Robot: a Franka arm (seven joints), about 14 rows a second.
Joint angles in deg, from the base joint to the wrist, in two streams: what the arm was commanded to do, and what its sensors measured. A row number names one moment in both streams.
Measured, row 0: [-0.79 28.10 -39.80 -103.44 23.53 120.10 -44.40]
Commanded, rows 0 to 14: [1.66 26.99 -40.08 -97.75 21.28 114.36 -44.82]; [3.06 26.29 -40.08 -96.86 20.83 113.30 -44.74]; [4.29 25.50 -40.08 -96.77 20.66 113.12 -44.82]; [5.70 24.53 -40.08 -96.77 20.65 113.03 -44.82]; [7.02 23.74 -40.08 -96.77 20.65 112.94 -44.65]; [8.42 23.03 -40.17 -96.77 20.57 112.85 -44.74]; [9.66 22.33 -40.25 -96.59 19.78 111.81 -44.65]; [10.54 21.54 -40.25 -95.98 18.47 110.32 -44.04]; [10.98 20.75 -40.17 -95.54 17.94 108.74 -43.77]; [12.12 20.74 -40.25 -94.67 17.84 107.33 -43.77]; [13.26 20.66 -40.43 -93.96 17.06 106.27 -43.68]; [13.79 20.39 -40.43 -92.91 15.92 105.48 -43.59]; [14.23 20.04 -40.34 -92.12 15.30 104.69 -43.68]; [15.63 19.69 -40.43 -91.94 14.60 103.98 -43.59]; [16.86 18.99 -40.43 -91.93 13.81 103.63 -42.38]
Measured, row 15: [14.40 20.51 -39.86 -92.45 15.82 105.50 -44.09]
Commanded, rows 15 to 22: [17.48 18.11 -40.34 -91.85 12.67 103.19 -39.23]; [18.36 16.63 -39.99 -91.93 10.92 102.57 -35.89]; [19.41 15.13 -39.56 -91.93 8.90 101.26 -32.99]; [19.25 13.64 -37.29 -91.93 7.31 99.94 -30.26]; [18.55 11.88 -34.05 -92.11 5.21 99.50 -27.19]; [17.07 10.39 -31.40 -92.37 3.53 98.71 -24.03]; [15.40 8.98 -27.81 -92.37 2.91 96.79 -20.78]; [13.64 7.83 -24.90 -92.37 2.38 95.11 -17.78]
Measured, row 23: [17.26 11.71 -30.74 -91.41 4.44 98.01 -23.20]
